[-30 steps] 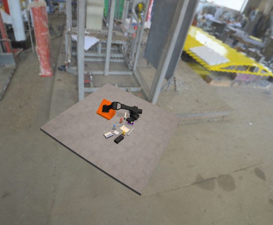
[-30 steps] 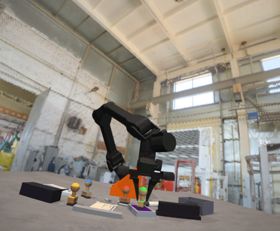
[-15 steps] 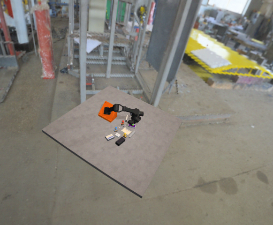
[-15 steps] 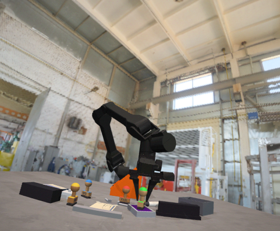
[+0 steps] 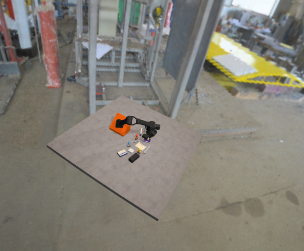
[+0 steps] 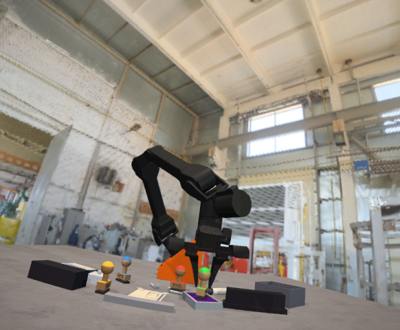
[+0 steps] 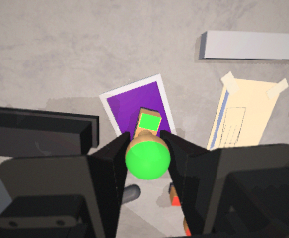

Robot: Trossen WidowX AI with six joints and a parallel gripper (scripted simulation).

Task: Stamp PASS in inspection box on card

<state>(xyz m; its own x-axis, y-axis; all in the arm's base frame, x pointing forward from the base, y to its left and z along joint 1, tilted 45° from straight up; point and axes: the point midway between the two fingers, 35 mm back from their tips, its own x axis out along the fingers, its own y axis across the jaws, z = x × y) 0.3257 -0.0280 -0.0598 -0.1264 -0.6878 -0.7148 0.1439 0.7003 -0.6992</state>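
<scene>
Now: gripper tip right at the green-knobbed stamp. From my gripper tip the other things lie so: red-knobbed stamp 110 mm behind, 40 mm to the right, 20 mm below; then purple ink pad 30 mm below; then cream card 120 mm to the right, 40 mm below, 20 mm behind.
</scene>
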